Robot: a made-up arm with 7 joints. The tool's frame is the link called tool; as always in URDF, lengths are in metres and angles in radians.
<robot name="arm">
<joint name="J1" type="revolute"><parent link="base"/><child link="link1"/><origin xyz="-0.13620 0.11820 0.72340" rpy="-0.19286 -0.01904 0.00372"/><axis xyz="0 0 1"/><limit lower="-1.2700" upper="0.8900" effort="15" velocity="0.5"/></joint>
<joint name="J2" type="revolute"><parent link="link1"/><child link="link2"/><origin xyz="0.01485 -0.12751 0.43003" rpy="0.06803 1.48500 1.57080"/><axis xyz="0 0 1"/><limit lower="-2.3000" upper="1.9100" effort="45" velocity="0.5"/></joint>
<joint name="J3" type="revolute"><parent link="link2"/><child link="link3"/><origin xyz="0.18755 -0.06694 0.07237" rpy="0.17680 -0.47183 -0.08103"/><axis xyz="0 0 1"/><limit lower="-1.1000" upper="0.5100" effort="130" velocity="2.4"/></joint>
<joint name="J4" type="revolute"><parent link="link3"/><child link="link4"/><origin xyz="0.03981 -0.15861 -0.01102" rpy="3.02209 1.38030 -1.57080"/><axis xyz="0 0 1"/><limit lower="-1.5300" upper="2.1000" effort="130" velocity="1.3"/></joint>
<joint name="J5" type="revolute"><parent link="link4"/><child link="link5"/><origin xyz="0.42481 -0.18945 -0.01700" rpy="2.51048 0.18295 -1.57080"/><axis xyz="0 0 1"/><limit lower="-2.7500" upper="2.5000" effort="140" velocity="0.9"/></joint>
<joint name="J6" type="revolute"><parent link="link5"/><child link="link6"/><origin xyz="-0.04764 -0.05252 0.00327" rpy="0.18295 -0.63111 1.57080"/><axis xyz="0 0 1"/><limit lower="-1.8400" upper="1.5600" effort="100" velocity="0.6"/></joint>
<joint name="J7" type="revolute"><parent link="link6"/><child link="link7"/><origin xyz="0.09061 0.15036 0.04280" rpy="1.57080 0.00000 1.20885"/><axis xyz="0 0 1"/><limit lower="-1.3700" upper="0.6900" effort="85" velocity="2.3"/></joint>
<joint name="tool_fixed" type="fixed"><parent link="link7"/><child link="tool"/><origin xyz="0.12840 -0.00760 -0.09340" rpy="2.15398 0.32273 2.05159"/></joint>
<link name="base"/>
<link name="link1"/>
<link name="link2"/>
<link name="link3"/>
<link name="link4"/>
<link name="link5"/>
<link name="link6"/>
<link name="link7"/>
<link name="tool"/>
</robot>
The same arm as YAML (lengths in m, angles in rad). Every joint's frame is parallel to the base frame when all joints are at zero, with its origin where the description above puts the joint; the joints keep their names.
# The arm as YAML. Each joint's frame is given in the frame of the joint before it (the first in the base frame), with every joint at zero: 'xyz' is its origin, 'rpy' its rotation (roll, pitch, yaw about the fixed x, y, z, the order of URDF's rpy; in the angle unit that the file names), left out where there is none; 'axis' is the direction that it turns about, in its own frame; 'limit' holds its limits. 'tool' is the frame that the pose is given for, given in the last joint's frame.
units:
  length: m
  angle: rad
joints:
  - name: J1
    type: revolute
    origin:
      xyz: [-0.1362, 0.1182, 0.7234]
    axis: [-0.0194, 0.191596, 0.981282]
    limit:
      lower: -1.27
      upper: 0.89
  - name: J2
    type: revolute
    origin:
      xyz: [0.0065, -0.0427, 0.4467]
    axis: [0.066302, 0.992227, -0.105303]
    limit:
      lower: -2.3
      upper: 1.91
  - name: J3
    type: revolute
    origin:
      xyz: [0.0752, 0.0475, -0.1923]
    axis: [0.188, 0.910298, 0.368799]
    limit:
      lower: -1.1
      upper: 0.51
  - name: J4
    type: revolute
    origin:
      xyz: [0.1573, -0.0307, -0.0343]
    axis: "-x"
    limit:
      lower: -1.53
      upper: 2.1
  - name: J5
    type: revolute
    origin:
      xyz: [0.017, -0.3302, -0.3276]
    axis: [0.7939, 0.4998, 0.3463]
    limit:
      lower: -2.75
      upper: 2.5
  - name: J6
    type: revolute
    origin:
      xyz: [0.0244, -0.0566, 0.0352]
    axis: "+x"
    limit:
      lower: -1.84
      upper: 1.56
  - name: J7
    type: revolute
    origin:
      xyz: [0.0428, 0.0315, 0.1727]
    axis: "+y"
    limit:
      lower: -1.37
      upper: 0.69
tool:
  origin:
    xyz: [-0.0076, -0.0934, 0.1284]
    rpy: [0.4192, 0.454, -0.3607]

